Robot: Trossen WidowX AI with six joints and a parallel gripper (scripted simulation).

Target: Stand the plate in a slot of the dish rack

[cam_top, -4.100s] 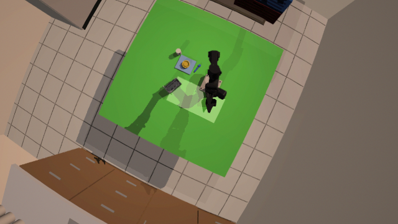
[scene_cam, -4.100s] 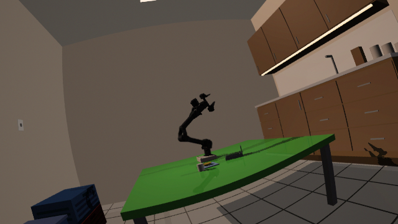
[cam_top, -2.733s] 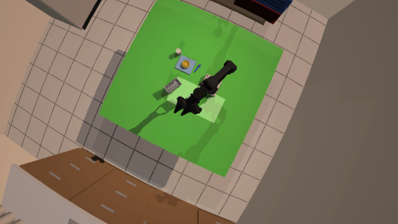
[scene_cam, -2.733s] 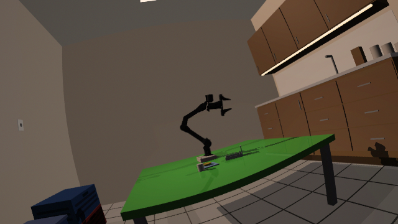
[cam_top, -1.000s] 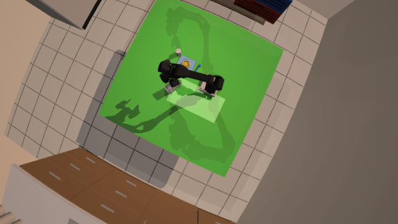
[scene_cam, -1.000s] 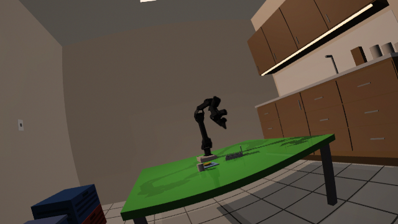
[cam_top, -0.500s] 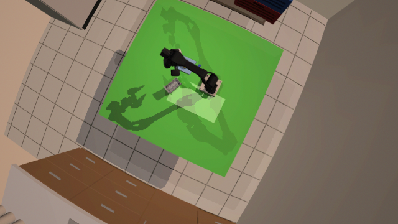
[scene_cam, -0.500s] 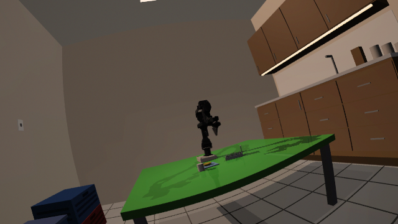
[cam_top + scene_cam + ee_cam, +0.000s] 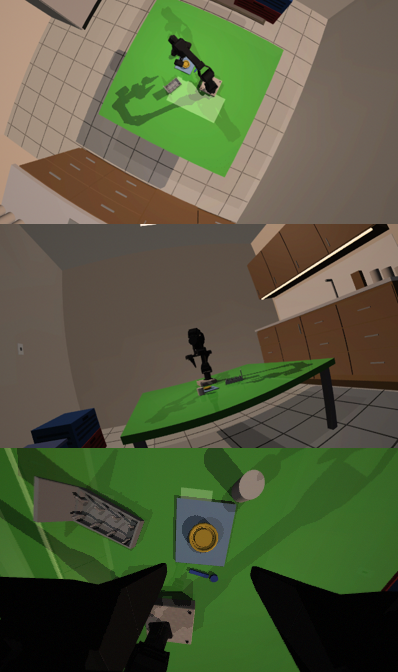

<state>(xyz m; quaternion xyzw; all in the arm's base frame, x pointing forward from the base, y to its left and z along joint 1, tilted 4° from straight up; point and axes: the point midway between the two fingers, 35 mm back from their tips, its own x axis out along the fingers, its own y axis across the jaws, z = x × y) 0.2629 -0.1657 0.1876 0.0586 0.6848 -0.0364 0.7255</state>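
My gripper tip is 17 cm above the plate. From my gripper tip the other things lie so: dish rack (21 cm to the left, 16 cm below, 6 cm ahead); blue-grey mat (18 cm below); pale cylinder (16 cm below, 9 cm to the right, 9 cm ahead).
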